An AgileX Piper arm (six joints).
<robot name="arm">
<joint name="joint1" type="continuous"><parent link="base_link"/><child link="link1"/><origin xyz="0 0 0.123" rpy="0 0 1.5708"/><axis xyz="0 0 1"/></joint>
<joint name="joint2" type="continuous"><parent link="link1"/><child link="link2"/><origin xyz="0 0 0" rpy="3.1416 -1.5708 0"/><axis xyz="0 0 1"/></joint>
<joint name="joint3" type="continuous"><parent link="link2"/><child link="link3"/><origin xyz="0.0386 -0.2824 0" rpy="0 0 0"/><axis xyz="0 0 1"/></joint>
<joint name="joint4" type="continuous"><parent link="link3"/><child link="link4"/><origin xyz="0.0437 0.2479 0" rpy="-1.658 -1.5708 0"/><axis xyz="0 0 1"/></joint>
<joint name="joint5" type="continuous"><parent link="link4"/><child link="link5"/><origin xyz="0 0 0" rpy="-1.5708 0 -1.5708"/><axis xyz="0 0 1"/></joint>
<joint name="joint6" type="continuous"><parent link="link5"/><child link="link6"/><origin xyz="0 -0.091 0" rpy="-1.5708 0 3.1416"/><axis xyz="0 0 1"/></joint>
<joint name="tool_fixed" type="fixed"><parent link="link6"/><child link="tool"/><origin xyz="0 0 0" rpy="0 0 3.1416"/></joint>
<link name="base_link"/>
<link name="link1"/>
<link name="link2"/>
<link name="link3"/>
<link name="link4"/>
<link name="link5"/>
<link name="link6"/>
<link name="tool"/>
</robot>
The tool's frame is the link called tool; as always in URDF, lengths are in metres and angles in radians. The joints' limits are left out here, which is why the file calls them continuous.
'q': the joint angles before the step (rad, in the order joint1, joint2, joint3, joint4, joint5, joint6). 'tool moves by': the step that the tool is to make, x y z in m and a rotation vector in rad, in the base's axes. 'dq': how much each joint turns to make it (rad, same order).
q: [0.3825, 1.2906, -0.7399, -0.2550, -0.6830, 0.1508]
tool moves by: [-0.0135, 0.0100, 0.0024, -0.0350, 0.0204, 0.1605]
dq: [-0.0001, -0.0303, 0.0002, -0.2751, 0.0061, 0.2348]
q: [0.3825, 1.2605, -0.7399, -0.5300, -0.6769, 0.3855]
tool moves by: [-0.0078, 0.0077, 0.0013, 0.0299, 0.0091, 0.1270]
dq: [0.0000, -0.0001, 0.0000, -0.1455, -0.0751, 0.1591]
